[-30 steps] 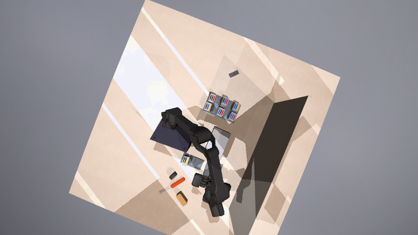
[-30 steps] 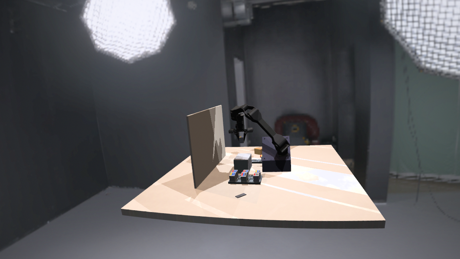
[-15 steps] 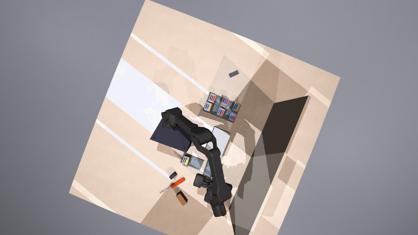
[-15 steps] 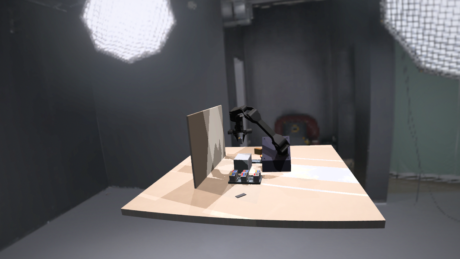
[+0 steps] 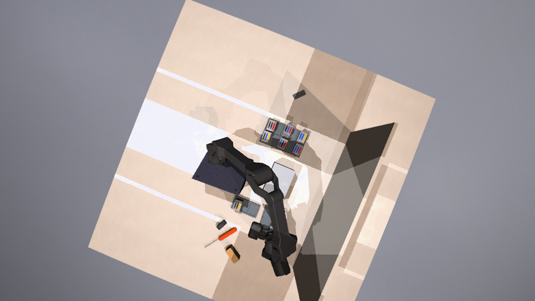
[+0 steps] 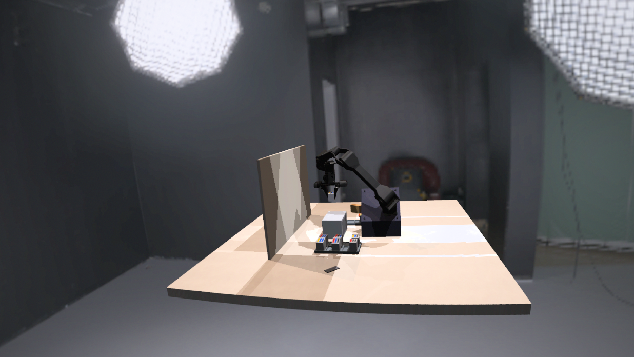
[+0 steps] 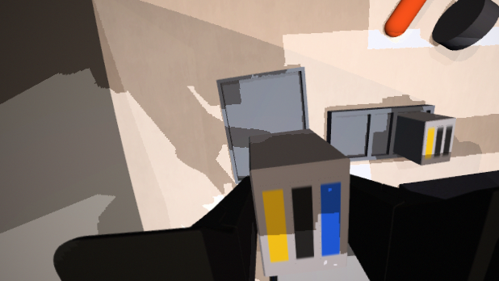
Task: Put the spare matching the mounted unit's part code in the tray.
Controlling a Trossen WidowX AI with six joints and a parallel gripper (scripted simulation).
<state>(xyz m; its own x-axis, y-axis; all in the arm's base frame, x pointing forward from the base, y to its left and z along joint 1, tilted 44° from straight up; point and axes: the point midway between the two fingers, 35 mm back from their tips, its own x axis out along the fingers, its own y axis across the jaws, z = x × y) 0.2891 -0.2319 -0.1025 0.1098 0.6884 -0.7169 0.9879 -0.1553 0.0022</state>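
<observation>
Right now the flat grey tray is 14 cm below my gripper tip. The rest, counted from my gripper tip: brown block 14 cm behind, 18 cm to the right, 12 cm below; grey mounted unit 1 cm behind, 20 cm to the left, 9 cm below; dark holder 14 cm behind, 4 cm to the left, 14 cm below.
</observation>
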